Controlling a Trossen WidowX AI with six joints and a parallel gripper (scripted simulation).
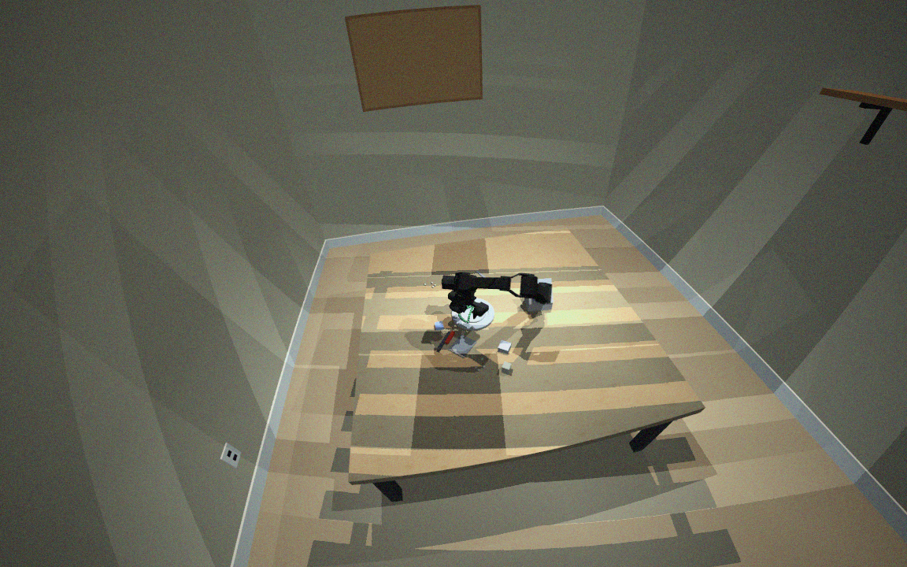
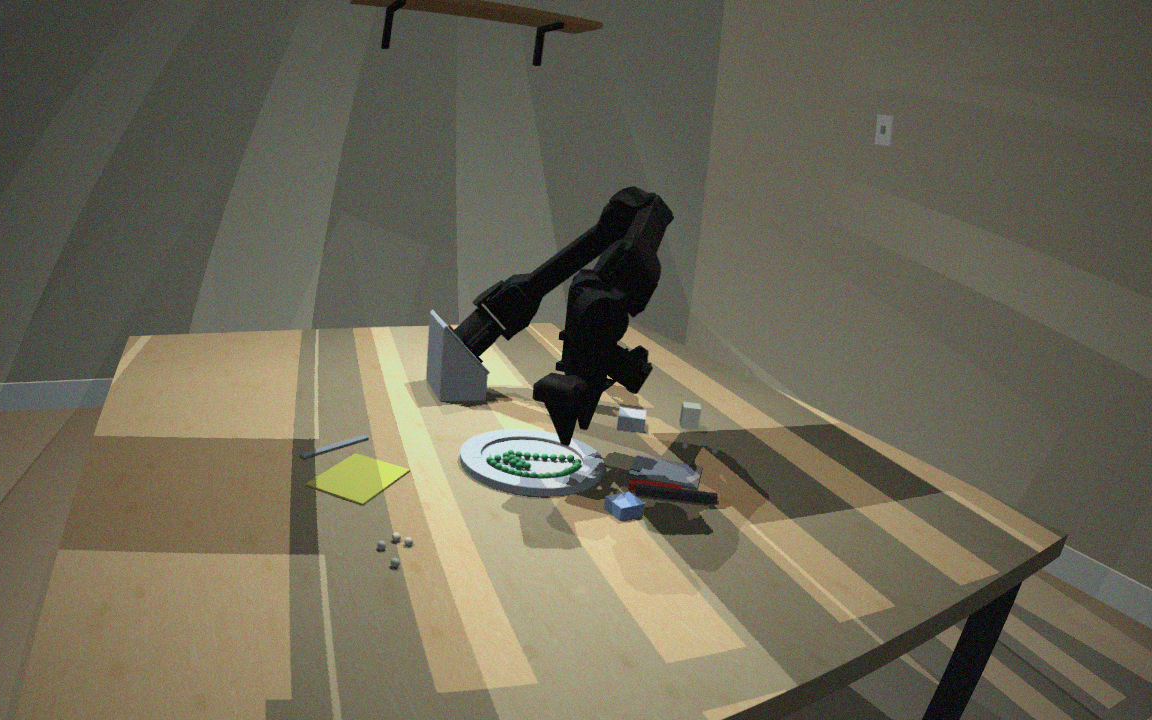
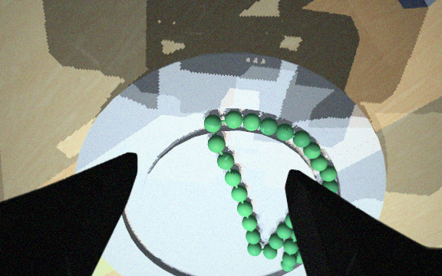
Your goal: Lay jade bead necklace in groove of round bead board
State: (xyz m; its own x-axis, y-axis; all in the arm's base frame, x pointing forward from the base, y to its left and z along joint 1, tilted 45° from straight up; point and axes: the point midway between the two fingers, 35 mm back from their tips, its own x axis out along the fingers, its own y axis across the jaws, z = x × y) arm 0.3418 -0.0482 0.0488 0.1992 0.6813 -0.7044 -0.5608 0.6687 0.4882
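The round grey bead board is 3 cm behind my gripper tip, 4 cm to the right of it and 4 cm below it. Round my gripper tip: grey plate: 6 cm ahead, 12 cm to the left, 5 cm below; then blue block: 14 cm ahead, 1 cm to the right, 4 cm below; then red and black pen: 12 cm ahead, 7 cm to the left, 4 cm below.
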